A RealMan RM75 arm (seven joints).
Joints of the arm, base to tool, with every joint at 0 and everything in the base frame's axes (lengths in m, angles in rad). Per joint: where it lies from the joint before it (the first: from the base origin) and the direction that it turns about. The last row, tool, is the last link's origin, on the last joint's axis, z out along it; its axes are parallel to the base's.
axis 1: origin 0.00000 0.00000 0.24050 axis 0 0 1
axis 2: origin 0.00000 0.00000 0.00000 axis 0 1 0
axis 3: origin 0.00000 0.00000 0.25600 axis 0 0 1
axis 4: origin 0.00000 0.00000 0.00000 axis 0 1 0
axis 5: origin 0.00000 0.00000 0.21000 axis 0 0 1
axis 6: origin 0.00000 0.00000 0.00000 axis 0 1 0
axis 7: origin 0.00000 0.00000 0.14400 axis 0 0 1
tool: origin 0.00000 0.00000 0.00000
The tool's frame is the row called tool.
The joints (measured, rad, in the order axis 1, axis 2, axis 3, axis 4, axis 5, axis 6, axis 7), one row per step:
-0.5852 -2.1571 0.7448 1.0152 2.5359 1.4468 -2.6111
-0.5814 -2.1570 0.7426 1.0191 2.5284 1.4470 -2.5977
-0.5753 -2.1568 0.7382 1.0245 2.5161 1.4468 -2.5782
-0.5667 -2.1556 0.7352 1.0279 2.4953 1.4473 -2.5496
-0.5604 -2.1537 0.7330 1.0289 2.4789 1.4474 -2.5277
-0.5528 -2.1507 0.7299 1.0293 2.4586 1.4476 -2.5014
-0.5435 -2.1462 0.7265 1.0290 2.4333 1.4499 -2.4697
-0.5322 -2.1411 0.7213 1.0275 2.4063 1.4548 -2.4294
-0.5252 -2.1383 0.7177 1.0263 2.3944 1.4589 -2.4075
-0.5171 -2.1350 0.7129 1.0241 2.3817 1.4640 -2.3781
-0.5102 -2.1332 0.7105 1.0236 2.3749 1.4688 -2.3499
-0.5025 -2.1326 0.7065 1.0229 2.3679 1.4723 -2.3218
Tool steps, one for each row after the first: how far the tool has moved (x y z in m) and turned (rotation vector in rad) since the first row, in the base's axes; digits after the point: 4 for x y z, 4 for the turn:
-0.0002 -0.0002 0.0011 0.0050 -0.0019 -0.0115
-0.0006 -0.0005 0.0029 0.0141 -0.0061 -0.0271
-0.0010 -0.0013 0.0045 0.0229 -0.0143 -0.0504
-0.0016 -0.0018 0.0059 0.0298 -0.0204 -0.0679
-0.0024 -0.0024 0.0078 0.0389 -0.0278 -0.0883
-0.0034 -0.0034 0.0102 0.0486 -0.0373 -0.1129
-0.0051 -0.0052 0.0128 0.0577 -0.0464 -0.1426
-0.0067 -0.0067 0.0142 0.0610 -0.0497 -0.1568
-0.0089 -0.0087 0.0158 0.0640 -0.0518 -0.1760
-0.0107 -0.0107 0.0167 0.0633 -0.0488 -0.1961
-0.0128 -0.0128 0.0173 0.0648 -0.0469 -0.2142

